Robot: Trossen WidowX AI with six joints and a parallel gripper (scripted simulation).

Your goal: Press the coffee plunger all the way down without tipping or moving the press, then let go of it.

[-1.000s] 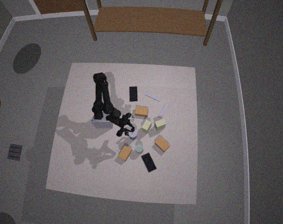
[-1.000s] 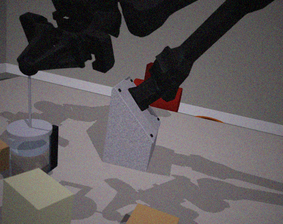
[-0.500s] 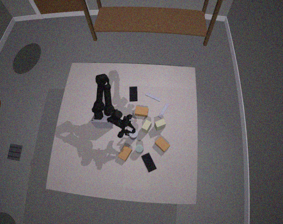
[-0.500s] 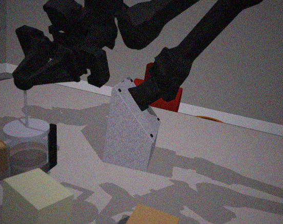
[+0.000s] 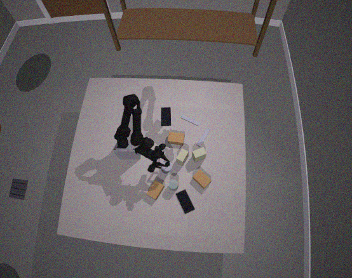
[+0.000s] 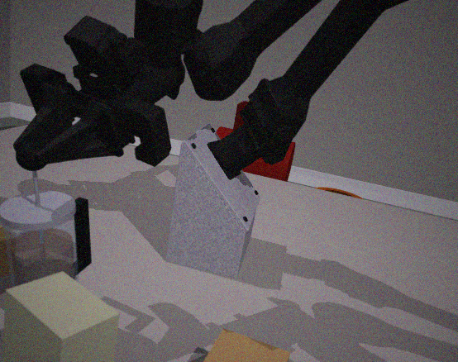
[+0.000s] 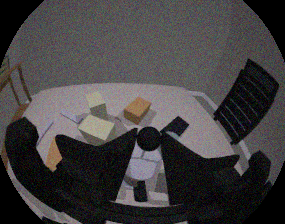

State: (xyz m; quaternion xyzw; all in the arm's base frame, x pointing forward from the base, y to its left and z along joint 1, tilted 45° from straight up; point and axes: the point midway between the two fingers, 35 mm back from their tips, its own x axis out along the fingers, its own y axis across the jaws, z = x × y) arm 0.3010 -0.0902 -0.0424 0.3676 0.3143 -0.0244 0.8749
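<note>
Right now my gripper tip is 40 mm past the coffee press, 10 mm to the right of it and 90 mm above it. Also, from my gripper tip: pale round disc 40 mm ahead, 100 mm to the right, 150 mm below.
</note>
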